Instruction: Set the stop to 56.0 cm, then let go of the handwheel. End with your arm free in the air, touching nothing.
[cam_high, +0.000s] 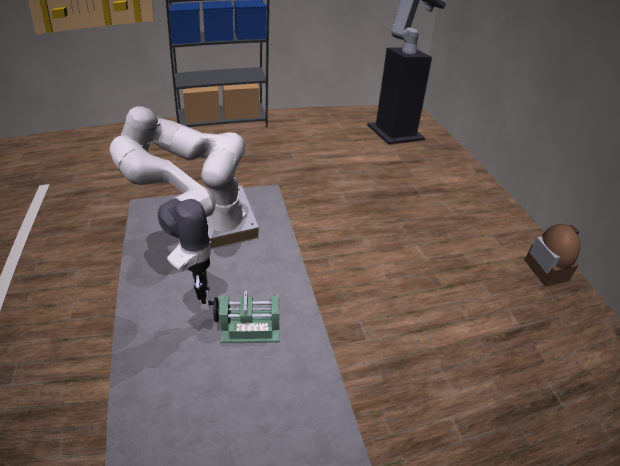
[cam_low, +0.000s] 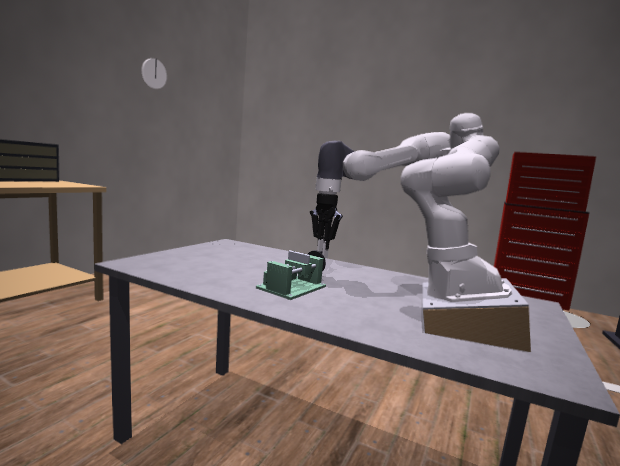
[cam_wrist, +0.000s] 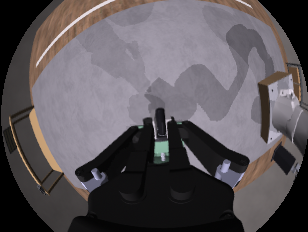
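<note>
Now: hand 1 cm short of the black handwheel, 2 cm to the right of it and 2 cm above it. Also, from my hand: stop carriage: 6 cm ahead, 13 cm to the left, 3 cm below.
</note>
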